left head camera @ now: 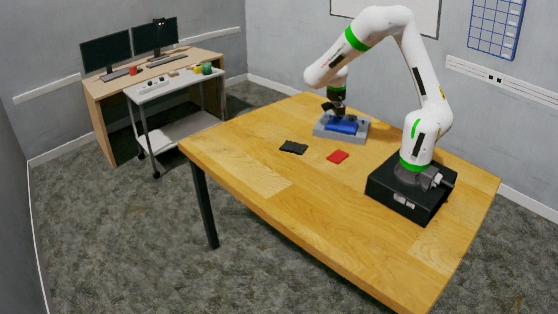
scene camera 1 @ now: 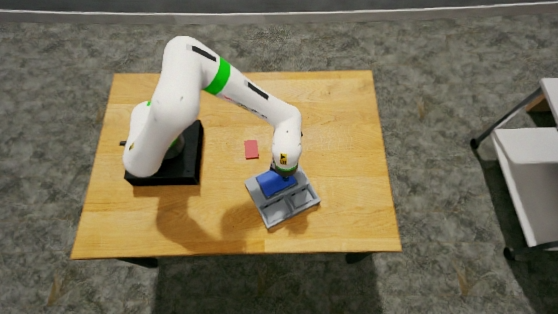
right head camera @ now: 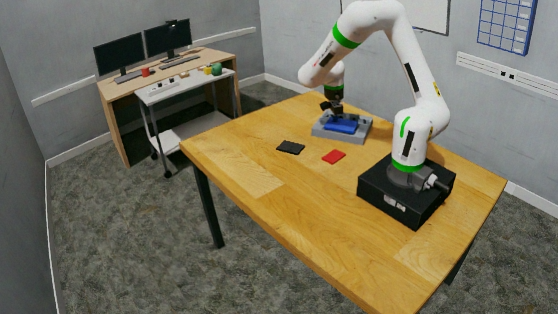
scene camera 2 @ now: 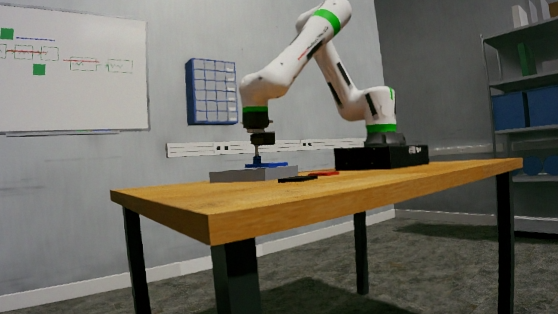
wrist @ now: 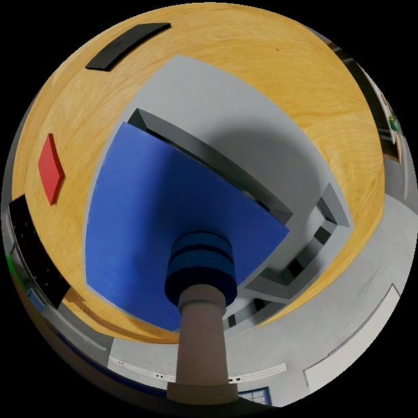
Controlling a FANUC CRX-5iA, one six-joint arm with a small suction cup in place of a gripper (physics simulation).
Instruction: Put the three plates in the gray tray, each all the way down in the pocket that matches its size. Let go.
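Places are measured from the arm's base along level axes (x ahead, y right, z down), in millimetres.
Pixels of known places: end effector, tool point: (left head camera: 335, 123) (scene camera 1: 285, 180) (right head camera: 334, 122) (scene camera 2: 257, 166); arm's base, origin of the base link: (left head camera: 411, 174) (right head camera: 405, 175) (scene camera 2: 381, 146).
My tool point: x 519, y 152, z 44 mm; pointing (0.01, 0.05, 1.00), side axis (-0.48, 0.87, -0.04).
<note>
For each thing: its top centre in the pictures, then the offset to it from my tool point. Level surfaces: height alone.
- blue plate, middle of its top: (scene camera 2: 266, 162) (scene camera 1: 276, 179) (right head camera: 341, 123) (left head camera: 342, 123) dx -42, dy +1, dz -12 mm
- gray tray, middle of its top: (scene camera 2: 255, 168) (scene camera 1: 281, 190) (right head camera: 343, 122) (left head camera: 343, 122) dx -17, dy +46, dz +7 mm
- black plate, middle of its top: (scene camera 2: 298, 177) (right head camera: 290, 146) (left head camera: 293, 146) dx +21, dy -256, dz +36 mm
- red plate, middle of its top: (scene camera 2: 323, 172) (right head camera: 333, 155) (left head camera: 337, 155) (scene camera 1: 251, 148) dx -159, dy -168, dz +36 mm
- wooden table, its level: dz +46 mm
My suction cup (scene camera 2: 257, 160) (wrist: 201, 255) is on the blue plate (left head camera: 341, 126) (right head camera: 341, 125) (scene camera 1: 275, 184) (wrist: 135, 210), off its middle, and holds it roughly flat. The plate is slightly above the rim of the gray tray (left head camera: 340, 137) (right head camera: 337, 136) (scene camera 1: 252, 189) (scene camera 2: 235, 175) (wrist: 185, 80), over the large pocket. In the wrist view a dark strip of that pocket shows along one plate edge. The two smaller pockets hold no plate. The black plate (left head camera: 293, 147) (right head camera: 290, 147) (scene camera 2: 297, 178) (wrist: 127, 45) and red plate (left head camera: 337, 156) (right head camera: 333, 156) (scene camera 1: 251, 149) (scene camera 2: 323, 173) (wrist: 51, 170) lie flat on the table.
The robot's black base (left head camera: 400, 192) (scene camera 1: 192, 170) (scene camera 2: 382, 157) stands on the wooden table (left head camera: 310, 200) (scene camera 1: 345, 215). A desk with two monitors (left head camera: 106, 51) and a white cart (left head camera: 180, 82) stand apart from the table.
</note>
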